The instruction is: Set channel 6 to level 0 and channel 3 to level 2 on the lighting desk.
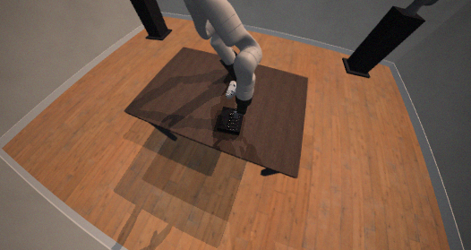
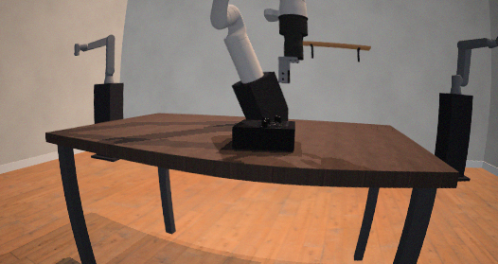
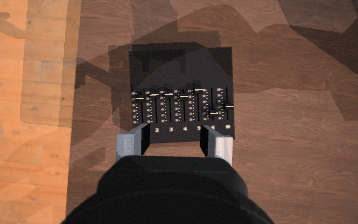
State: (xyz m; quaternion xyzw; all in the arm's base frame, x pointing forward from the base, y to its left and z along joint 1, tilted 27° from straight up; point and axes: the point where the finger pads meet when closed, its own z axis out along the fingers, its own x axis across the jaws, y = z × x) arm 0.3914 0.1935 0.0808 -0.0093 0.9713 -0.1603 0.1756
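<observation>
The channel 3 fader cap is 11 cm below my hand, 5 cm to the right of it and 1 cm ahead of it. Round my hand: channel 4 fader cap: 11 cm below, 4 cm to the right, 1 cm behind; channel 6 fader cap: 11 cm below, 6 cm behind, 2 cm to the right; channel 2 fader cap: 11 cm below, 5 cm to the right, 3 cm ahead.
</observation>
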